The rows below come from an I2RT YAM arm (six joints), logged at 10 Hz.
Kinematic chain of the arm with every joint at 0, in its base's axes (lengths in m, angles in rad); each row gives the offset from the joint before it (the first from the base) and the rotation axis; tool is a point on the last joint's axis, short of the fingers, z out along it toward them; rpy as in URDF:
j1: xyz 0 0 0.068 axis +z
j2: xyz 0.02 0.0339 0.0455 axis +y
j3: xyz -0.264 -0.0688 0 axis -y
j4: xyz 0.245 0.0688 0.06 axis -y
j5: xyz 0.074 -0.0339 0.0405 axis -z
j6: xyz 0.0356 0 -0.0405 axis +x
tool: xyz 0 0 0 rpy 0 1.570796 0
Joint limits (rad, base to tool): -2.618..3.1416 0..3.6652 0..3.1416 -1.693..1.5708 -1.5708..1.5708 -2.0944..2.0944
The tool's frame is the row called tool.
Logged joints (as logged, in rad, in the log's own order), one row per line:
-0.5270 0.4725 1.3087 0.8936 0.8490 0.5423
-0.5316 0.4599 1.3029 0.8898 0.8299 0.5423
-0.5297 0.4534 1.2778 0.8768 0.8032 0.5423
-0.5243 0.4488 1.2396 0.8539 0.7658 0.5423
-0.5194 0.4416 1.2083 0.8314 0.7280 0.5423
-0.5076 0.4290 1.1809 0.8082 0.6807 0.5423
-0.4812 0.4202 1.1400 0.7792 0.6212 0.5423
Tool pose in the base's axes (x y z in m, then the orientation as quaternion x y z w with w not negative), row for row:
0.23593 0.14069 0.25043 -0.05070 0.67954 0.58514 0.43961
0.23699 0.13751 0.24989 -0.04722 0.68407 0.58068 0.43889
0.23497 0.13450 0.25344 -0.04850 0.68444 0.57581 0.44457
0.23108 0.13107 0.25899 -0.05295 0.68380 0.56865 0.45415
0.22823 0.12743 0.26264 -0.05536 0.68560 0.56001 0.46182
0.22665 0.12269 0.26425 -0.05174 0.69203 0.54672 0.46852
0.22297 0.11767 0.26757 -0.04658 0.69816 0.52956 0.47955
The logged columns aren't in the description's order. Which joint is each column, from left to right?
Columns, left to right: j5, j1, j2, j6, j4, j3.
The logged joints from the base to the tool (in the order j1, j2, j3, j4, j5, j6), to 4 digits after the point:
0.4725 1.3087 0.5423 0.8490 -0.5270 0.8936
0.4599 1.3029 0.5423 0.8299 -0.5316 0.8898
0.4534 1.2778 0.5423 0.8032 -0.5297 0.8768
0.4488 1.2396 0.5423 0.7658 -0.5243 0.8539
0.4416 1.2083 0.5423 0.7280 -0.5194 0.8314
0.4290 1.1809 0.5423 0.6807 -0.5076 0.8082
0.4202 1.1400 0.5423 0.6212 -0.4812 0.7792

